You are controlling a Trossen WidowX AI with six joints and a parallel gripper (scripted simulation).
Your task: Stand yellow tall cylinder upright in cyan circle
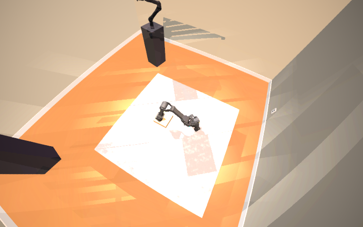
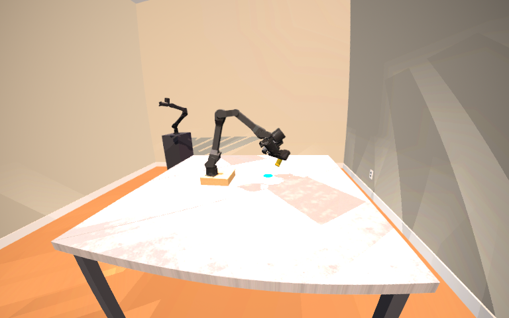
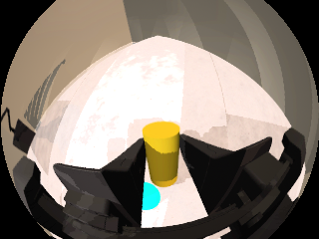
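Now: gripper tip 110 mm above the cyan circle, 70 mm past it and 40 mm to the left of it. Round my gripper tip: yellow cylinder (20 mm below, 10 mm to the right, 10 mm behind).
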